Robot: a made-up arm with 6 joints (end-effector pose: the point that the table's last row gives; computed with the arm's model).
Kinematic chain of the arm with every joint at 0, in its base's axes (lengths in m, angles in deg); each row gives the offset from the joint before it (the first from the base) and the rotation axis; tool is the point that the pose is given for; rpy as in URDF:
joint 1: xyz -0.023 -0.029 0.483 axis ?
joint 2: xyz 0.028 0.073 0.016 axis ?
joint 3: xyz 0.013 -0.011 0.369 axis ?
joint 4: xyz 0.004 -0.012 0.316 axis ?
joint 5: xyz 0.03 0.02 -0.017 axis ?
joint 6: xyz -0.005 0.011 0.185 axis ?
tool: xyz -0.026 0.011 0.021 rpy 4 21.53 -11.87
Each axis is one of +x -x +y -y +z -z.
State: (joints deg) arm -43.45 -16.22 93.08 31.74 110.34 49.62
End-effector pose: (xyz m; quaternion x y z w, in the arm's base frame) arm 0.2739 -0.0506 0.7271 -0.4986 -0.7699 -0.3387 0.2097
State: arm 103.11 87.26 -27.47 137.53 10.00 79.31
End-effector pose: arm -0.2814 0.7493 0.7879 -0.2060 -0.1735 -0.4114 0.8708
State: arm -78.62 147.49 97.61 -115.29 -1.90 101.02
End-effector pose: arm -0.0343 0.2166 -0.0300 -0.2735 -0.6927 -0.4776 0.4661
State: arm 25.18 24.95 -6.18 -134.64 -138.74 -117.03
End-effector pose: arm 0.2613 0.2148 0.9356 0.1747 -0.9518 -0.2022 0.1507
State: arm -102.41 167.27 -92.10 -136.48 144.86 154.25
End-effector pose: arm -0.1149 -0.2059 0.2535 0.1604 -0.6227 -0.7232 0.2519
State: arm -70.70 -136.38 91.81 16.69 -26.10 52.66
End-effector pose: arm -0.1912 0.5760 0.5172 -0.4342 -0.1504 -0.1543 0.8747
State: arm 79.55 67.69 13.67 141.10 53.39 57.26
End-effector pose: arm -0.0272 0.7773 0.8366 0.0031 -0.2330 -0.5431 0.8067
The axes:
joint 1: +z
joint 2: +y
joint 3: +y
joint 4: +z
joint 5: +y
joint 6: +z

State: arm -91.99 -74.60 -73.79 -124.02 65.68 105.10
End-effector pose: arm -0.1370 0.4085 0.2164 -0.3735 -0.7422 0.2189 0.5116
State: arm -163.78 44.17 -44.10 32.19 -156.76 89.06
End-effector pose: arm -0.2678 -0.1368 0.8579 -0.9096 0.2630 -0.2775 0.1627
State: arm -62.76 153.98 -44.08 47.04 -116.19 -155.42
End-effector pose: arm 0.1339 -0.4412 0.2077 -0.3824 -0.1317 0.7057 0.5817
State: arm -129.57 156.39 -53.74 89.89 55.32 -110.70
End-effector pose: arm -0.1866 -0.6315 0.1130 0.4218 0.7319 -0.4467 0.2947
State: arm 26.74 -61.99 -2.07 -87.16 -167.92 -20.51
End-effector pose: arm -0.3544 -0.1504 0.7735 0.0779 0.8971 0.3989 0.1736
